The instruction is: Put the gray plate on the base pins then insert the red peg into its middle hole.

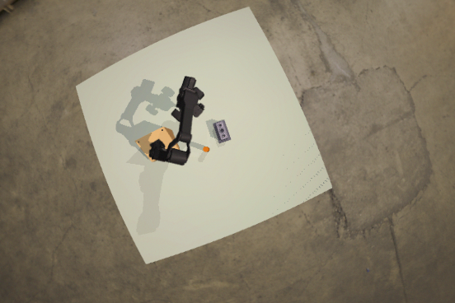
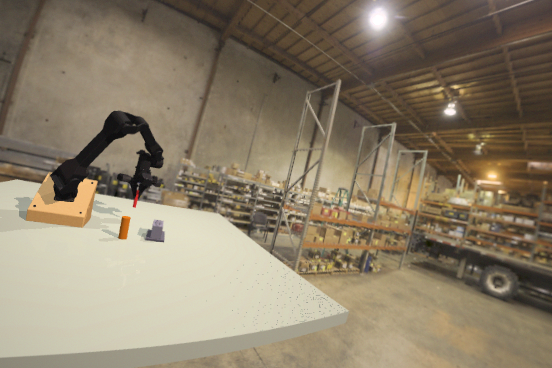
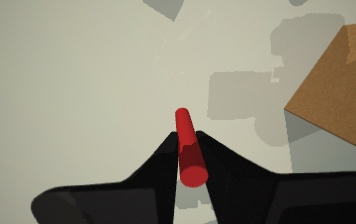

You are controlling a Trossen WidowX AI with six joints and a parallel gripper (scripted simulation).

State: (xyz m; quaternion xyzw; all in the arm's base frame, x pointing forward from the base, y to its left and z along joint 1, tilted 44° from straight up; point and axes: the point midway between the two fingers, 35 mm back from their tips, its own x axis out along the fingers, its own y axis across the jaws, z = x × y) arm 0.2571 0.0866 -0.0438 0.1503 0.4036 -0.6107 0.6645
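Right now my gripper tip is 180 mm to the left of the gray plate, 90 mm short of it and 60 mm above it. The rest, counted from my gripper tip: gray base: 180 mm to the right, 100 mm below, 90 mm ahead; then red peg: right at my gripper tip; then orange peg: 230 mm to the right, 70 mm below, 30 mm behind.
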